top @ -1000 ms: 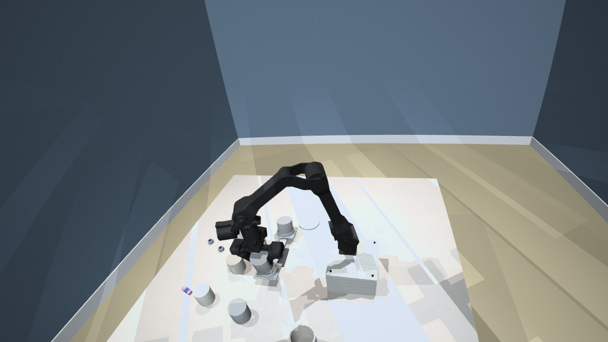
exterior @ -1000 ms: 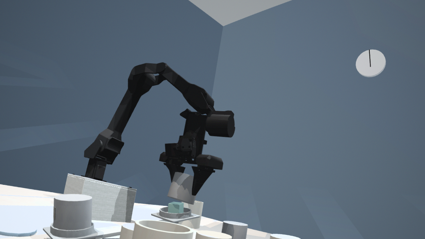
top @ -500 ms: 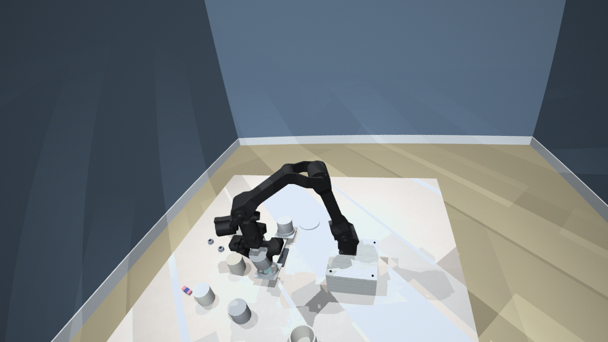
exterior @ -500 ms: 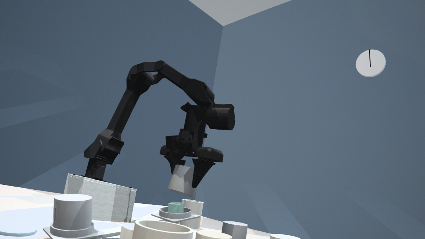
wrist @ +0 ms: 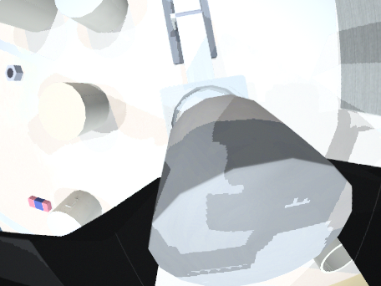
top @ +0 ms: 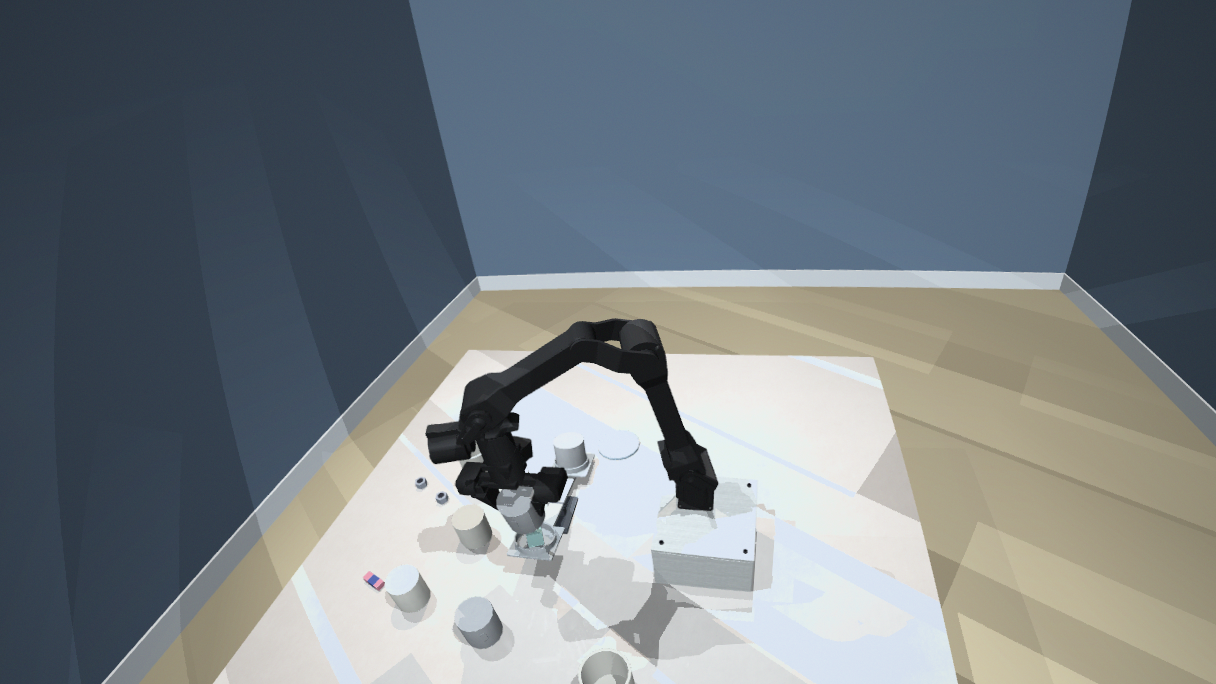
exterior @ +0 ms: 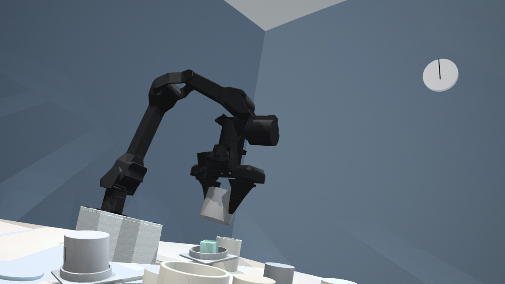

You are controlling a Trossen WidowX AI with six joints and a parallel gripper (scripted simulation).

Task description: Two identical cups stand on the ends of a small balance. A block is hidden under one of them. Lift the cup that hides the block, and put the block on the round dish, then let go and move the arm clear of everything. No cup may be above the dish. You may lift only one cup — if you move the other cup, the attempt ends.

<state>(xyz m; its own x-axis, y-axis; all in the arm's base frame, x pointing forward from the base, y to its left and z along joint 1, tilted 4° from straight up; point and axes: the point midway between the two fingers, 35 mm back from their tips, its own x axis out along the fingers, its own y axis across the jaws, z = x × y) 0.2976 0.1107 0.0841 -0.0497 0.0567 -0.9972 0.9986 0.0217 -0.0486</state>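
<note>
Now: gripper tip 8 cm above the teal block and 1 cm to the left of it. Round my gripper tip: balance: 14 cm to the right, 13 cm below, 1 cm ahead; red-and-blue piece: 35 cm ahead, 16 cm below, 11 cm to the left; pale blue round dish: 36 cm to the right, 16 cm below, 8 cm behind.
</note>
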